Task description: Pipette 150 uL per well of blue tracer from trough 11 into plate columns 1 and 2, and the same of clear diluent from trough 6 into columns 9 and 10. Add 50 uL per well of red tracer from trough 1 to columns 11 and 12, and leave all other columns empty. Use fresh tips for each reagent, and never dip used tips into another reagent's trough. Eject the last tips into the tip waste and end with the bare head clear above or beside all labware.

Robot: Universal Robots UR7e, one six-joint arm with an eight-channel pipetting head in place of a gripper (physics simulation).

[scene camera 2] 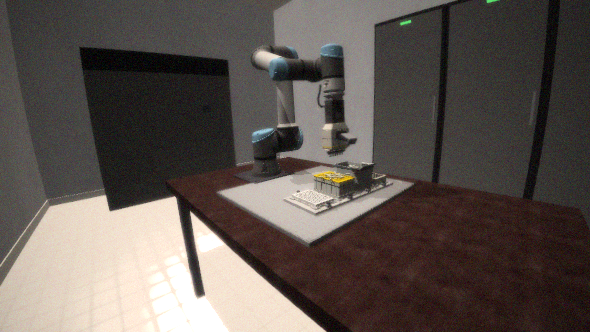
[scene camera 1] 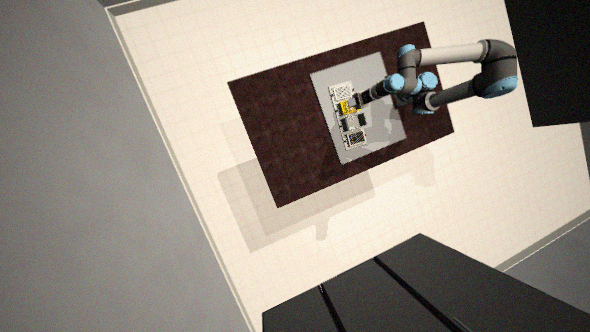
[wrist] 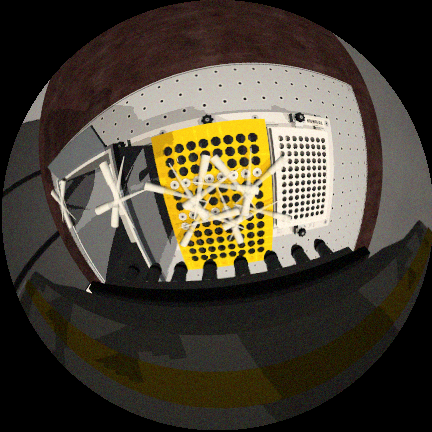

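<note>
My eight-channel head (scene camera 1: 356,102) (scene camera 2: 336,152) (wrist: 241,263) hangs above the labware; its black nozzles show bare in the wrist view. The yellow tip rack (scene camera 1: 344,107) (scene camera 2: 345,189) (wrist: 210,129) has many empty holes, a row of seated tips across its middle and some more lower down. Several loose tips (wrist: 205,167) lie crossed on top of it. The grey tip waste (scene camera 2: 363,174) (wrist: 77,150) is beside the rack, with loose tips (wrist: 116,205) at its opening. The white plate (scene camera 1: 343,91) (scene camera 2: 311,198) (wrist: 302,177) is on the rack's other side; liquid in its wells cannot be made out. The trough block (scene camera 1: 356,138) is at the far end.
The labware stands in a line on a pale base with black knobs (wrist: 300,117), on a grey perforated board (scene camera 1: 330,75) (scene camera 2: 270,210) (wrist: 225,80). The dark brown table (scene camera 1: 280,130) (scene camera 2: 450,240) lies beneath. The arm's base (scene camera 2: 265,167) stands at the board's back edge.
</note>
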